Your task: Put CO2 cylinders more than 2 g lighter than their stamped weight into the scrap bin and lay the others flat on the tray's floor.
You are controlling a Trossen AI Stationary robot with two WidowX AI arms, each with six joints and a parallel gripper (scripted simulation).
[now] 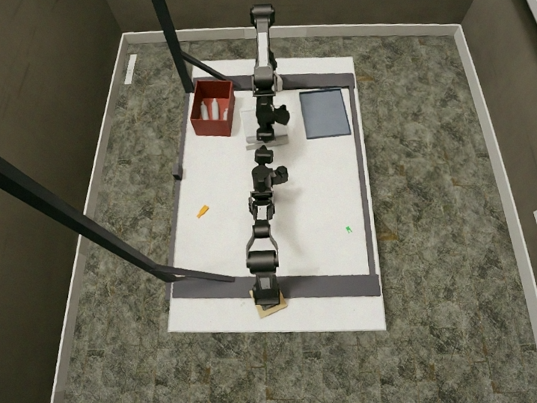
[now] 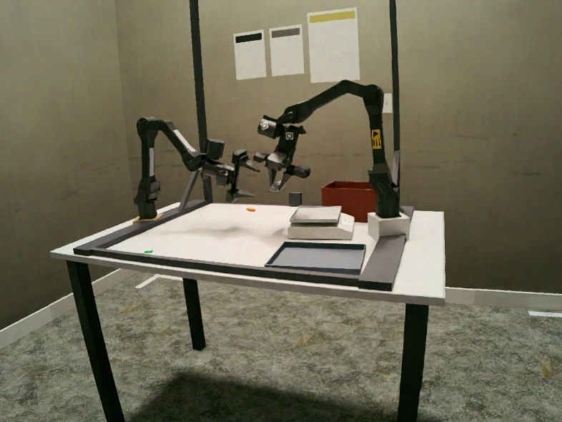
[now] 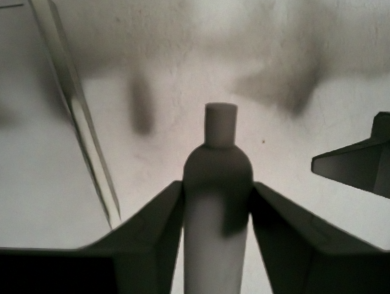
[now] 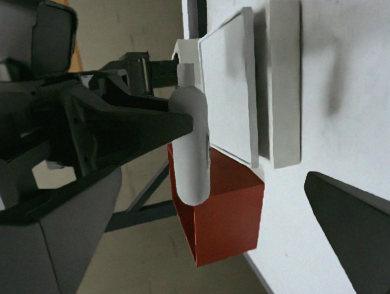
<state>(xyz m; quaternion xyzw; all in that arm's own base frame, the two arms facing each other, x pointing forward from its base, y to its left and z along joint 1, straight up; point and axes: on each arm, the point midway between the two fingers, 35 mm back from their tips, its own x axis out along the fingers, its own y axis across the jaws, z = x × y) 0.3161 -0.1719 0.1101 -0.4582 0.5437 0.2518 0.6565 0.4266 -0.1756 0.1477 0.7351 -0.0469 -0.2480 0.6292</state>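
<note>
Now: left hand 10 mm to the left of the CO2 cylinder and 40 mm above it. From my left hand the other things lie so: scale (20 mm behind, 130 mm to the left, 140 mm below); then scale platform (10 mm behind, 120 mm to the left, 130 mm below); then red scrap bin (230 mm behind, 210 mm to the left, 150 mm below).
</note>
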